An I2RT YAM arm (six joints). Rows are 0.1 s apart.
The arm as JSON. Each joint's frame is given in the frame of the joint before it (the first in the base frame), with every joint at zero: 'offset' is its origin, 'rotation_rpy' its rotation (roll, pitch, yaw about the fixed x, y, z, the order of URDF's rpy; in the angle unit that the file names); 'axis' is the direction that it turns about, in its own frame. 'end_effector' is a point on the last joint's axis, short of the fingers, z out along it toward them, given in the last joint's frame.
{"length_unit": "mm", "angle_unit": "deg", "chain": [
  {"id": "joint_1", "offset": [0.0, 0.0, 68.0], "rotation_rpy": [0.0, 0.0, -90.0], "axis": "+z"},
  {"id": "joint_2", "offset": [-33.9, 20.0, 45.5], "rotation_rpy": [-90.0, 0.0, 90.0], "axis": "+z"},
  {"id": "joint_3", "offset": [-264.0, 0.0, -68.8], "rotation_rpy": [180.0, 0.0, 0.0], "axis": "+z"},
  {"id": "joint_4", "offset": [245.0, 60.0, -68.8], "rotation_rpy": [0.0, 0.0, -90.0], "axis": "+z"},
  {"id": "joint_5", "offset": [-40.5, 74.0, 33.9], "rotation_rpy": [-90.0, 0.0, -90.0], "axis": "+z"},
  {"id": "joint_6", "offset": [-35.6, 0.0, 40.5], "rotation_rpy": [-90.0, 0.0, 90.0], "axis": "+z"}
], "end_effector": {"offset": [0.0, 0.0, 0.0], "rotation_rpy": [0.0, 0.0, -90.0]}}
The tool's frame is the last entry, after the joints.
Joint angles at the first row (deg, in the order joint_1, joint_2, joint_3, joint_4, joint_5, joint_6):
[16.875 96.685 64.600 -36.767 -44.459 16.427]
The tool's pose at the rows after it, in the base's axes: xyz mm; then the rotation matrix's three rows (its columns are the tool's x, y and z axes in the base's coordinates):
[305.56 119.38 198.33], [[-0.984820 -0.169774 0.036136], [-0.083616 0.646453 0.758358], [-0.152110 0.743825 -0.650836]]
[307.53 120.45 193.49], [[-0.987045 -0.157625 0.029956], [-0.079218 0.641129 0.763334], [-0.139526 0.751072 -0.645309]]
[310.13 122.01 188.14], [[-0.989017 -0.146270 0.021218], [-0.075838 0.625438 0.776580], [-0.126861 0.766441 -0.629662]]
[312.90 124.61 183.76], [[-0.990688 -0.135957 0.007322], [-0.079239 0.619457 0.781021], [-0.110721 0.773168 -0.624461]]
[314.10 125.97 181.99], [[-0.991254 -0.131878 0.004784], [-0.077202 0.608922 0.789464], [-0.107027 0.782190 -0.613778]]
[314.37 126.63 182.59], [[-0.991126 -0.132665 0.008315], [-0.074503 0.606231 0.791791], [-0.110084 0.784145 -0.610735]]
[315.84 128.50 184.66], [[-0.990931 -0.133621 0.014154], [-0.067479 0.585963 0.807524], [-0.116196 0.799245 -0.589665]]
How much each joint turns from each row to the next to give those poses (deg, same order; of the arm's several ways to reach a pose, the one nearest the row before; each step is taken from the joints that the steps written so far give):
[0.014 0.606 -0.754 1.599 -1.197 0.722]
[0.039 0.908 -0.159 0.927 -0.526 0.647]
[0.034 1.088 -0.185 1.434 -1.261 0.829]
[0.243 1.289 0.481 0.264 -0.622 0.354]
[0.109 0.409 -0.086 0.950 -0.722 0.648]
[0.089 -0.085 -0.044 0.478 -0.069 0.402]
[0.151 -0.132 -0.045 1.628 -1.109 1.354]

